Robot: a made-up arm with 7 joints.
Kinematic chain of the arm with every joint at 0, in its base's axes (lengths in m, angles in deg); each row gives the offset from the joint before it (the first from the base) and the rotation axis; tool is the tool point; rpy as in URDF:
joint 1: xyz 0 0 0.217 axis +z
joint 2: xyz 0 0 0 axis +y
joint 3: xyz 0 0 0.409 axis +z
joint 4: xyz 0.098 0 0 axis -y
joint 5: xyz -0.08 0 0.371 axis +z
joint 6: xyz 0 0 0 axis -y
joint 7: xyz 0.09 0 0 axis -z
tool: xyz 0 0 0 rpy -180 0 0
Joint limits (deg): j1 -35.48..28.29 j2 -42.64..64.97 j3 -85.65..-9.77 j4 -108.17..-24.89 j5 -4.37..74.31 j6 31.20..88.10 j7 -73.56..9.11
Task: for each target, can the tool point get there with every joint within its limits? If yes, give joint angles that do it. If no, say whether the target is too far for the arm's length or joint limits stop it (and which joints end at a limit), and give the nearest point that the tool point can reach.
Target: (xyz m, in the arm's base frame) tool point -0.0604 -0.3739 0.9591
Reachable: yes | joints 19.10 -30.88 -60.94 -48.03 38.77 49.85 -64.32
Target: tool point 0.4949 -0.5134 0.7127
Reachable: yes | joints -24.53 34.37 -45.39 -45.05 34.56 82.22 -38.54
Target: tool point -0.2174 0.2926 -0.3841
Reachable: no: joint limits stop it (at a limit: joint 1, joint 2, joint 3, joint 4, joint 6) | nearest point 0.4411 0.1900 -0.1115 | short by 0.720 m
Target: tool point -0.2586 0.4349 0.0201
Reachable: no: joint limits stop it (at a limit: joint 1, joint 2, joint 3, joint 4, joint 6) | nearest point 0.4438 0.2005 -0.1120 | short by 0.752 m
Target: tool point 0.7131 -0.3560 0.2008
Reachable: yes | joints -11.69 56.59 -29.39 -64.81 43.19 53.07 -57.45
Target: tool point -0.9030 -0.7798 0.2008
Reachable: no: too far | nearest point -0.4488 -0.3876 0.4956 | short by 0.669 m
